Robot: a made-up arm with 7 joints. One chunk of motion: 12 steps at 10 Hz.
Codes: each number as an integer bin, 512 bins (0 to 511) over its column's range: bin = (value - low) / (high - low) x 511, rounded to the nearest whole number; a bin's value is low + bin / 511 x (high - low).
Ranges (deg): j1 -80.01..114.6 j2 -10..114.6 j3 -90.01..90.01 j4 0..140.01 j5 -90.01..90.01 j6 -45.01..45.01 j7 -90.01..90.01
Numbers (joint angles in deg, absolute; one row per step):
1: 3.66 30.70 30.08 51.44 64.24 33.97 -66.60
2: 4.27 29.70 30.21 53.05 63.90 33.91 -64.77
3: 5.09 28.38 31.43 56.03 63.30 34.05 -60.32
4: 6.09 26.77 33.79 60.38 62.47 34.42 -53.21
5: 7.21 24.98 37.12 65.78 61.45 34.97 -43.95
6: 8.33 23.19 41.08 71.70 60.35 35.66 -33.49
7: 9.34 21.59 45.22 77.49 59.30 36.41 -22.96
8: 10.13 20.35 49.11 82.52 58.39 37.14 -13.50
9: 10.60 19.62 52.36 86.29 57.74 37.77 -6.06
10: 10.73 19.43 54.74 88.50 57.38 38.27 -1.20
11: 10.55 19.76 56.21 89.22 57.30 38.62 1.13
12: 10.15 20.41 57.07 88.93 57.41 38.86 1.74
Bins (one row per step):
1: 220 167 341 188 438 448 66
2: 221 163 341 194 437 448 72
3: 223 157 345 204 435 449 84
4: 226 151 351 220 433 451 104
5: 229 143 361 240 430 454 131
6: 232 136 372 262 427 458 160
7: 235 130 384 283 424 462 190
8: 237 124 395 301 421 466 217
9: 238 121 404 315 419 470 238
10: 238 121 411 323 418 473 252
11: 238 122 415 326 418 475 259
12: 237 125 417 325 418 476 260

